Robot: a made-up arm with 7 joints.
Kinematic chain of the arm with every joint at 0, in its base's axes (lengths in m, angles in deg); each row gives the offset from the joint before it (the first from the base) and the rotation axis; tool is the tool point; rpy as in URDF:
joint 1: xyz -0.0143 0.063 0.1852 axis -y
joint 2: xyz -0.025 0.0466 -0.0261 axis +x
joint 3: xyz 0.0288 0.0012 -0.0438 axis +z
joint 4: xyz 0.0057 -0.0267 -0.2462 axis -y
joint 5: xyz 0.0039 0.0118 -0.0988 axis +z
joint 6: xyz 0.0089 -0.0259 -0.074 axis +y
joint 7: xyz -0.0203 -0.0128 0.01 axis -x
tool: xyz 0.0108 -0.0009 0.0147 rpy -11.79 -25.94 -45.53
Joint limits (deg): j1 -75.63..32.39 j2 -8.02..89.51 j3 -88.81..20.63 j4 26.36..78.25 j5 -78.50..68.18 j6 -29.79..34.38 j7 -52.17..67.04
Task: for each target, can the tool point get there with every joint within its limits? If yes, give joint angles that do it. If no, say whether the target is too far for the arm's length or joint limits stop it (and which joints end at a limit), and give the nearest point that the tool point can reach.
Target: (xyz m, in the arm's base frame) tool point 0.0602 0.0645 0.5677
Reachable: no: joint limits stop it (at a limit: joint 1, joint 2, joint 3, joint 4, joint 5, joint 6, joint 7) | nearest point 0.1219 0.3767 0.2830 | short by 0.427 m
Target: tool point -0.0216 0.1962 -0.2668
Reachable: yes | joints -2.31 23.54 -64.14 45.50 -65.01 -2.63 -34.90
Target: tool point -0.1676 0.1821 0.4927
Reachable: no: joint limits stop it (at a limit: joint 1, joint 3, joint 4, joint 6, joint 7) | nearest point -0.2245 0.3892 0.1844 | short by 0.376 m
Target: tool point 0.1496 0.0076 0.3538
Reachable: no: joint limits stop it (at a limit: joint 1, joint 2, joint 4, joint 5, joint 6, joint 7) | nearest point 0.2653 -0.0012 0.0311 | short by 0.343 m
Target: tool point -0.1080 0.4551 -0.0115
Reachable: yes | joints -64.31 70.46 6.95 63.95 -63.87 22.30 30.79
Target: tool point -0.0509 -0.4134 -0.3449
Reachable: no: too far | nearest point -0.0408 -0.0941 -0.1989 | short by 0.351 m
